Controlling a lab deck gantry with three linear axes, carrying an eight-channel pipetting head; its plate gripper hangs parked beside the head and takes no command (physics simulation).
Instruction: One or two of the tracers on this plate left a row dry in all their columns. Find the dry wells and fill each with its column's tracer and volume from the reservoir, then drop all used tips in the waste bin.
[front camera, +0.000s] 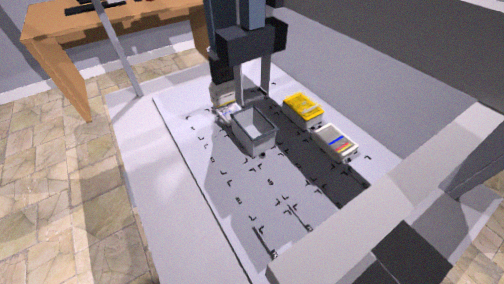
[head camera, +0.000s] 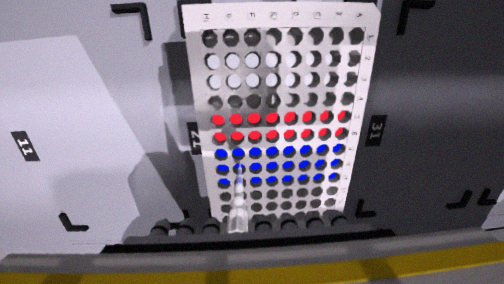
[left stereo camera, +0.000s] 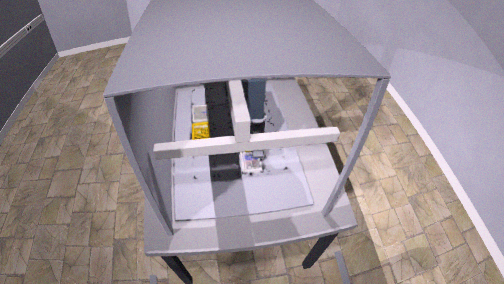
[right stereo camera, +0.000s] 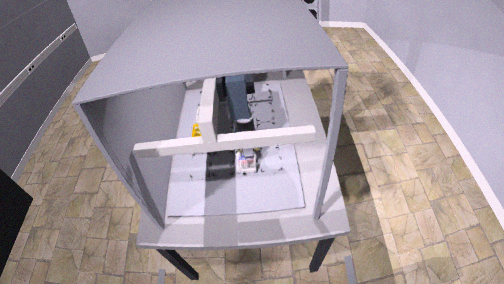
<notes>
In view: a back wall (front camera: 401, 107).
The back wall shows as well in the left stereo camera view (left stereo camera: 149, 115) and in the right stereo camera view (right stereo camera: 150, 115).
</notes>
